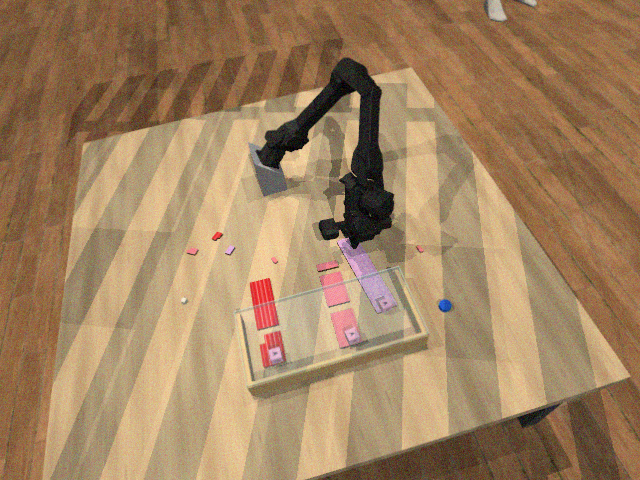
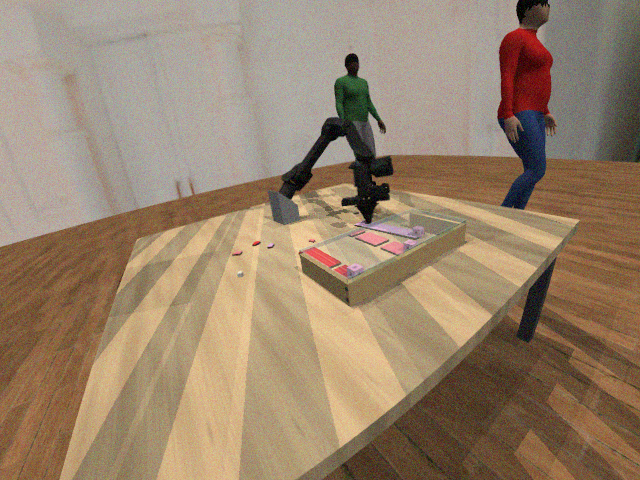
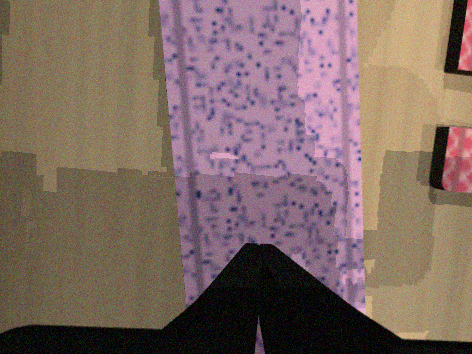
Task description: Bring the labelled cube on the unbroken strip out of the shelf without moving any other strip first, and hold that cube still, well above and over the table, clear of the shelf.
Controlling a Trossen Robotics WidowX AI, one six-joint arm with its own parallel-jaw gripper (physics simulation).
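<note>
The unbroken purple speckled strip lies flat, its outer end out of the shelf's open side. Its labelled cube sits on the inner end under the glass. My gripper is shut and empty, pointing down over the strip's outer part; whether the tips touch it I cannot tell. The low shelf has wooden walls and a glass top. The pink strip and red strip are in separated pieces, each with a labelled cube on its inner piece.
A separate pink piece lies beside the purple strip, outside the shelf. A blue ball is right of the shelf. Small red, pink and purple chips and a white cube lie on the table at the left.
</note>
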